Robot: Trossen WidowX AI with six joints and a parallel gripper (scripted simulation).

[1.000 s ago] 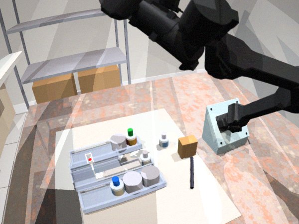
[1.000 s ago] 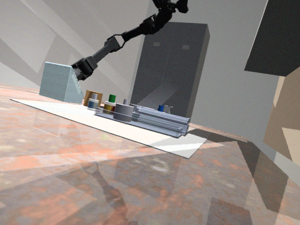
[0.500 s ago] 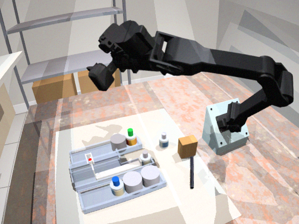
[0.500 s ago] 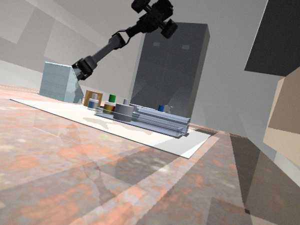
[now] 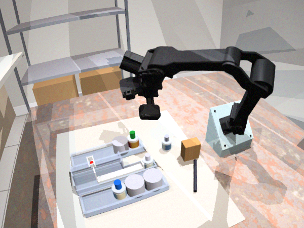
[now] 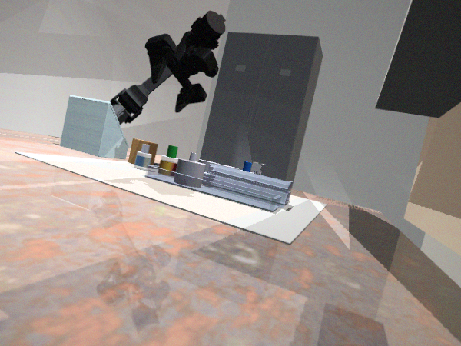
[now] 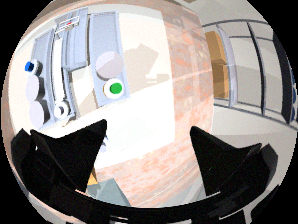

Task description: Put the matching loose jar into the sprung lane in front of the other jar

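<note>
My gripper tip is now 13 cm past the cardboard box, 14 cm to the right of it and 14 cm above it. Round my gripper tip: sprung lane: 18 cm ahead, 11 cm to the left, 16 cm below; then white pusher plate: 14 cm ahead, 10 cm to the left, 13 cm below; then black rod: 10 cm behind, 23 cm to the left, 17 cm below.
</note>
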